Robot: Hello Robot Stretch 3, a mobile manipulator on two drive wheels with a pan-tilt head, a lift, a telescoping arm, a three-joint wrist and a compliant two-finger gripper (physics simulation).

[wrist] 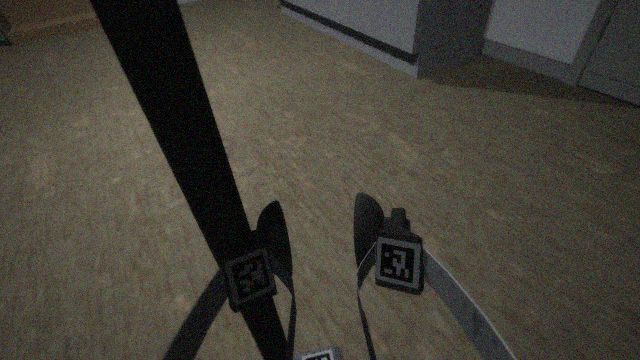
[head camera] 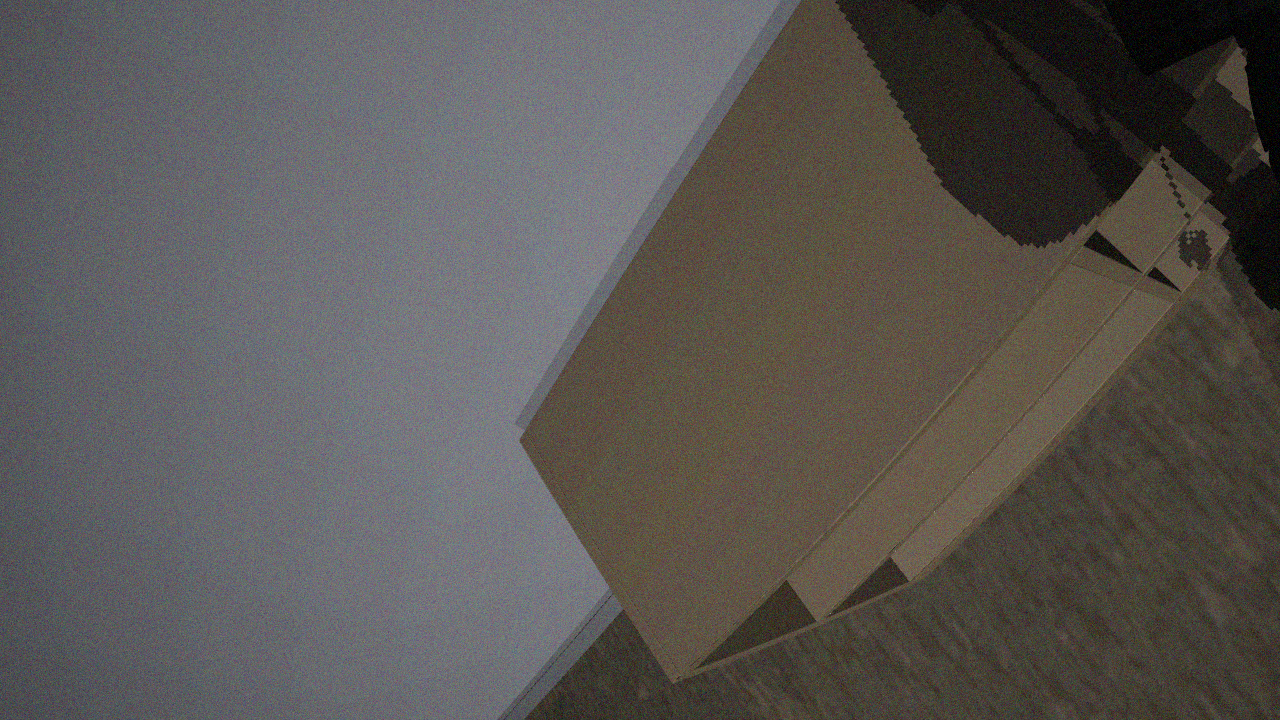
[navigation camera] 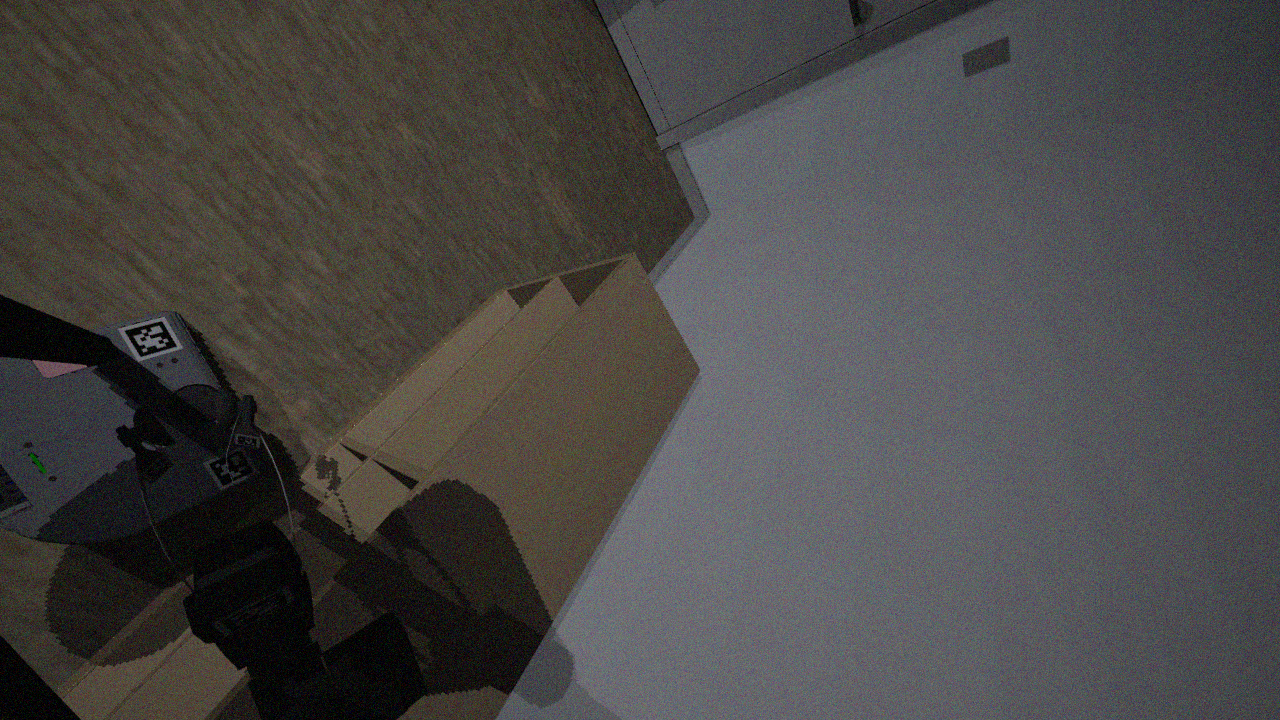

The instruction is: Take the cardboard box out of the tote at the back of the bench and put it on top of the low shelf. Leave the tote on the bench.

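Seen in the pictures: gripper, fingertip midpoint: (navigation camera: 184, 398); robot's base, link origin: (navigation camera: 194, 401).
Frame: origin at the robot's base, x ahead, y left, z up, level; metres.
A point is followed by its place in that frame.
The low shelf is a tan wooden unit (head camera: 760, 358) {y -0.254, x 0.499, z 0.610 m} (navigation camera: 590, 402) {y -0.231, x 0.504, z 0.610 m} against the wall, with open compartments along its front. The arm's dark shadow falls across its top board. My gripper (wrist: 320, 222) {y 0.032, x 0.013, z 0.700 m} is partly open, its two fingertips apart with floor showing between them and nothing held. In the navigation view the gripper (navigation camera: 189, 425) is beside the shelf's front, over my grey base. The cardboard box, the tote and the bench do not show in these views.
The pale wall (head camera: 268, 313) {y -0.419, x 0.737, z 0.984 m} (navigation camera: 939, 358) {y -0.343, x 0.950, z 1.133 m} runs behind the shelf. A grey cabinet (navigation camera: 742, 71) {y 0.528, x 1.819, z 0.486 m} stands at the top of the navigation view. In the wrist view, a white cabinet (wrist: 365, 22) stands at the back and a dark bar (wrist: 165, 115) crosses on the left.
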